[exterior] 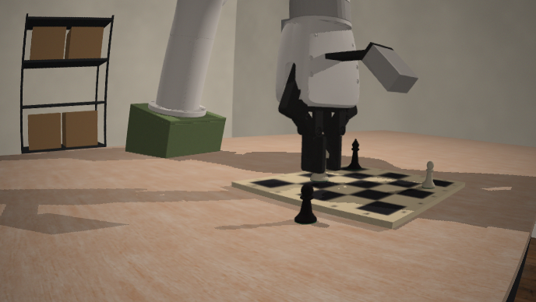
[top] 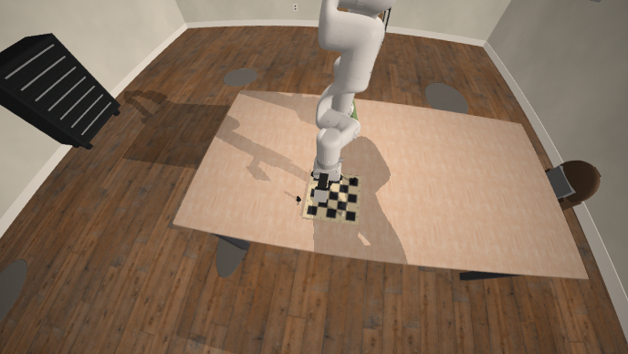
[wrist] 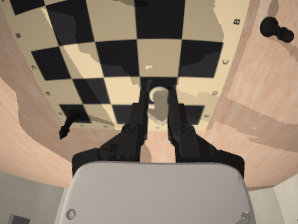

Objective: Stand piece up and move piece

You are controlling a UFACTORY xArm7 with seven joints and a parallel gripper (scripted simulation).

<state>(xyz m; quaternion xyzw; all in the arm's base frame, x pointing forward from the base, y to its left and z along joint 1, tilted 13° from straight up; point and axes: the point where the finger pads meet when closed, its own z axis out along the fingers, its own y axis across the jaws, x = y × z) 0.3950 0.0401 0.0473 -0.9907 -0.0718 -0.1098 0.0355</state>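
The white knight is 20 mm below my hand. The rest, counted from my hand: chessboard: 40 mm to the left, 40 mm below, 30 mm ahead; then black pawn: 90 mm to the right, 90 mm ahead, 30 mm below; then black bishop: 110 mm to the left, 50 mm behind, 10 mm below.
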